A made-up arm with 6 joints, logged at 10 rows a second.
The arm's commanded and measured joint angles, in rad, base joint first. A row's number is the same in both.
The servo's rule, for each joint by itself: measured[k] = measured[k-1] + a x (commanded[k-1-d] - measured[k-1]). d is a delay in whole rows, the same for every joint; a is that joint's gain. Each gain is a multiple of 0.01, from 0.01 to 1. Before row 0 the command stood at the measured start. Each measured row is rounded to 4 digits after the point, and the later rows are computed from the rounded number. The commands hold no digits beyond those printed.
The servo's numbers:
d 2
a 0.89 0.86 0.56 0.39 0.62 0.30
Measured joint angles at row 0:
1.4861, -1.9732, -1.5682, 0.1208, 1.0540, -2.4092
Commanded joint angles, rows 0 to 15:
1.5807, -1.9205, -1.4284, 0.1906, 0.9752, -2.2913
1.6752, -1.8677, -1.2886, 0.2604, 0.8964, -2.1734
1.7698, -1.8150, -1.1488, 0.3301, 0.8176, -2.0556
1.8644, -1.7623, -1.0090, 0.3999, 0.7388, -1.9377
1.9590, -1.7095, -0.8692, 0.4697, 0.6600, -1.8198
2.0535, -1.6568, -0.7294, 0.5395, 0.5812, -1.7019
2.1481, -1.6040, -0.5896, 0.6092, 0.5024, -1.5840
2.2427, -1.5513, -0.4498, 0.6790, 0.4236, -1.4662
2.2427, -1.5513, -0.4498, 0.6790, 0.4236, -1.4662
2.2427, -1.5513, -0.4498, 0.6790, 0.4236, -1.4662
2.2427, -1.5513, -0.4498, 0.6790, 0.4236, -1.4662
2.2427, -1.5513, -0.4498, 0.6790, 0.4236, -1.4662
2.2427, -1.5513, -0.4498, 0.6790, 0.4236, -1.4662
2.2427, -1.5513, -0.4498, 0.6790, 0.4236, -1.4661
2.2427, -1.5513, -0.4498, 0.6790, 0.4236, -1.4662
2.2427, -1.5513, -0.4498, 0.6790, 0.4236, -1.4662
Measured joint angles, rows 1 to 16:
1.4861, -1.9732, -1.5682, 0.1208, 1.0540, -2.4092
1.4861, -1.9732, -1.5682, 0.1208, 1.0540, -2.4092
1.5703, -1.9279, -1.4899, 0.1480, 1.0051, -2.3738
1.6637, -1.8761, -1.3772, 0.1918, 0.9377, -2.3137
1.7581, -1.8236, -1.2493, 0.2457, 0.8632, -2.2363
1.8527, -1.7709, -1.1147, 0.3058, 0.7861, -2.1467
1.9473, -1.7181, -0.9772, 0.3697, 0.7079, -2.0486
2.0418, -1.6654, -0.8384, 0.4359, 0.6293, -1.9446
2.1364, -1.6126, -0.6991, 0.5035, 0.5506, -1.8364
2.2310, -1.5599, -0.5595, 0.5719, 0.4719, -1.7253
2.2414, -1.5525, -0.4981, 0.6137, 0.4420, -1.6476
2.2426, -1.5515, -0.4711, 0.6392, 0.4306, -1.5932
2.2427, -1.5513, -0.4592, 0.6547, 0.4263, -1.5551
2.2427, -1.5513, -0.4539, 0.6642, 0.4246, -1.5284
2.2427, -1.5513, -0.4516, 0.6700, 0.4240, -1.5097
2.2427, -1.5513, -0.4506, 0.6735, 0.4238, -1.4966

